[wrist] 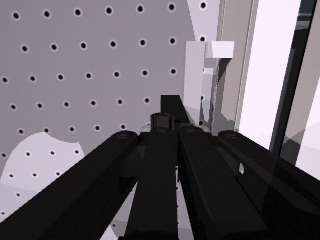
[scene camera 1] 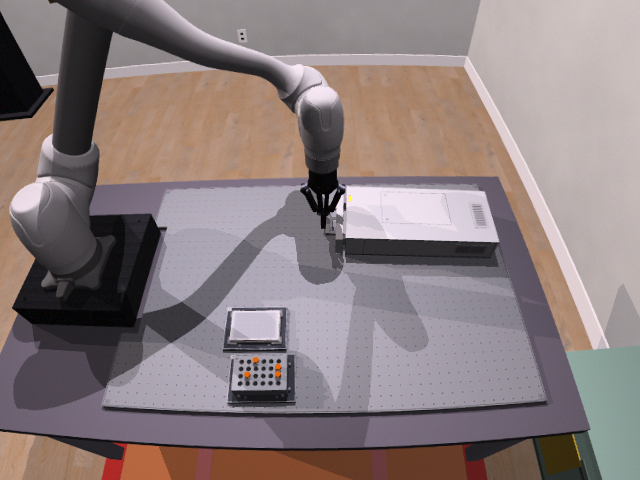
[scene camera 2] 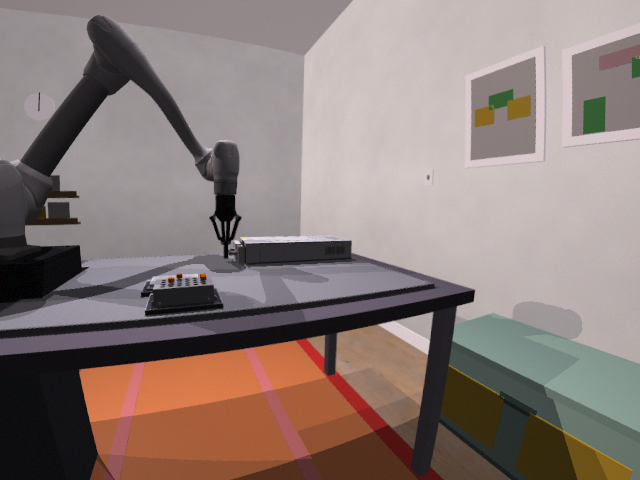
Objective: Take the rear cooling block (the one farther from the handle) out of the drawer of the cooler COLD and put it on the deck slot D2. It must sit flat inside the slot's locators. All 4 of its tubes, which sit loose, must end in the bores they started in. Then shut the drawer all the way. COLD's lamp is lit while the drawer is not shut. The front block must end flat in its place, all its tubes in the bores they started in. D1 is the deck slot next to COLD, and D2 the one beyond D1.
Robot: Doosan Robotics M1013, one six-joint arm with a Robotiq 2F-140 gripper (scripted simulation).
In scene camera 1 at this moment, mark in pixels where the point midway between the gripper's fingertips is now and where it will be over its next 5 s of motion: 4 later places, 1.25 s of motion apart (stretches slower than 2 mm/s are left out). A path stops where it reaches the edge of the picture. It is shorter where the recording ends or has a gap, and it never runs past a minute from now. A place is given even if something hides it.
My gripper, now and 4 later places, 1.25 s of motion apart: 323, 225; 324, 225; 312, 225; 311, 216; 311, 207
